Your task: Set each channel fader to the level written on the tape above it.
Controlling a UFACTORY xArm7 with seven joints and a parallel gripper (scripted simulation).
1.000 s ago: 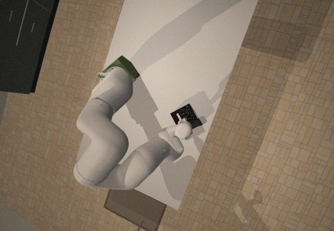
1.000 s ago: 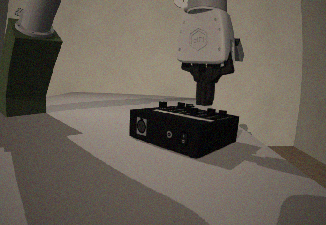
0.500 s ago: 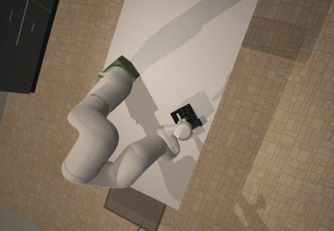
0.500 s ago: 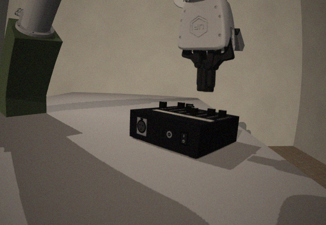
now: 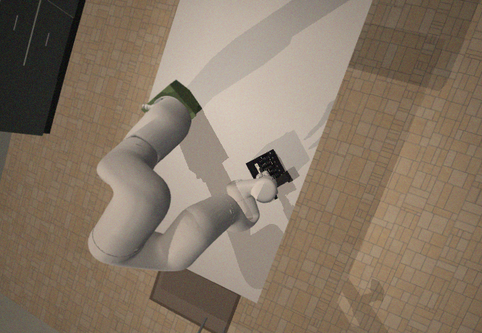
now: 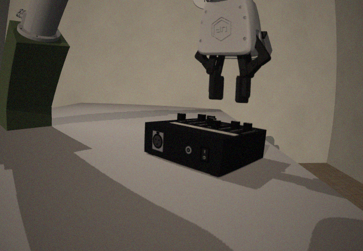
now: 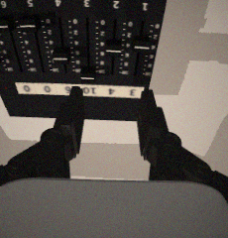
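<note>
My hand is 60 mm past the master fader cap, 100 mm to the right of it and 60 mm above it.
</note>
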